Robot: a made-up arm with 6 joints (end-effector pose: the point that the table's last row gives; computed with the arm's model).
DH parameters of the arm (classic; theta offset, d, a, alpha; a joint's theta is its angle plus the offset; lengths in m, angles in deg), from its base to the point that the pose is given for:
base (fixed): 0 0.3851 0.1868 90
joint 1: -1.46 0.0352 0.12 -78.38
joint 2: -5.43 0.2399 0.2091 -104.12
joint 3: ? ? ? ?
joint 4: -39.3 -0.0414 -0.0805 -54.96
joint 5: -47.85 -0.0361 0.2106 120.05
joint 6: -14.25 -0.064 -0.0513 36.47
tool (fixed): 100.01 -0.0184 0 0
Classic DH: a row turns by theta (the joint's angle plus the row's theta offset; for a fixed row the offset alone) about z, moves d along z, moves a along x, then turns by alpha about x.
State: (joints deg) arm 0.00 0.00 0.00 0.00 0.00 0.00
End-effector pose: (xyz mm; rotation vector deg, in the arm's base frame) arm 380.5 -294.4 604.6 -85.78 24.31 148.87
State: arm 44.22 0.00 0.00 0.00 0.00 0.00
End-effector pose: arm 172.5 -294.4 677.5 -131.67 18.30 102.65
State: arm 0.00 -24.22 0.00 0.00 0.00 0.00
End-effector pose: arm 288.9 -303.8 605.0 -66.14 38.77 133.88
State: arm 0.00 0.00 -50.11 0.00 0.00 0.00
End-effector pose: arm 433.4 -303.4 515.4 -139.79 21.67 96.95
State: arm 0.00 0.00 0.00 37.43 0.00 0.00
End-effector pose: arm 411.0 -331.0 592.1 -49.14 40.85 130.02
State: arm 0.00 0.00 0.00 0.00 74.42 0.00
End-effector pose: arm 413.3 -464.7 722.0 -69.80 7.74 75.55
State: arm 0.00 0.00 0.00 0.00 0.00 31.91
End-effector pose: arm 377.5 -290.4 633.0 71.50 -66.20 -144.24
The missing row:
joint 3: -4.37 -0.281 -0.1596 -65.43
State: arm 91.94 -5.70 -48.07 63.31 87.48 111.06
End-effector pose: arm -38.7 -521.9 378.6 -34.17 -47.49 81.09
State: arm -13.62 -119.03 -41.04 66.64 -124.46 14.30
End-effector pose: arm 200.4 103.4 466.8 50.90 34.90 121.48
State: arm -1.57 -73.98 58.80 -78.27 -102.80 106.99
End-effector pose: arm -121.8 -153.8 785.6 59.45 -67.50 -25.34
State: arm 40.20 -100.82 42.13 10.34 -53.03 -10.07
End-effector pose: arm -73.9 -19.0 657.5 -16.88 -34.90 111.45
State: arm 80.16 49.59 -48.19 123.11 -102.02 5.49
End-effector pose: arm 72.0 -45.9 687.5 109.68 -14.60 -84.02
